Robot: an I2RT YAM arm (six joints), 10 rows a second.
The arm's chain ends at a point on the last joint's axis. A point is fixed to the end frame.
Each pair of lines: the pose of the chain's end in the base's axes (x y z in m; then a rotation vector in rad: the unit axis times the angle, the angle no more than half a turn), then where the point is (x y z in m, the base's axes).
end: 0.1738, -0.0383, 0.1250, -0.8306, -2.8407, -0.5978
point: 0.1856 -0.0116 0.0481
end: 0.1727, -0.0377, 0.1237, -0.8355, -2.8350, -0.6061
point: 0.1845 -0.0106 0.0470
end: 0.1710, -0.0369, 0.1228, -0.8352, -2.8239, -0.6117
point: 0.1822 -0.0092 0.0462
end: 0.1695, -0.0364, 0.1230, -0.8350, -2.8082, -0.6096
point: 0.1796 -0.0083 0.0464
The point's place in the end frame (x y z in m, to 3 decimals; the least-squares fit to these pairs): -0.014 0.001 0.081
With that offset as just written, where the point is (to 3 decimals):
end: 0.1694, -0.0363, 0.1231, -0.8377, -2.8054, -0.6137
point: 0.180 -0.008 0.047
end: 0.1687, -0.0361, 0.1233, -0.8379, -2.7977, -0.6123
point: 0.178 -0.008 0.047
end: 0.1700, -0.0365, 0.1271, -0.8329, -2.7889, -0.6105
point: 0.179 -0.008 0.051
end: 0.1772, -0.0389, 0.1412, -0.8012, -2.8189, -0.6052
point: 0.187 -0.011 0.065
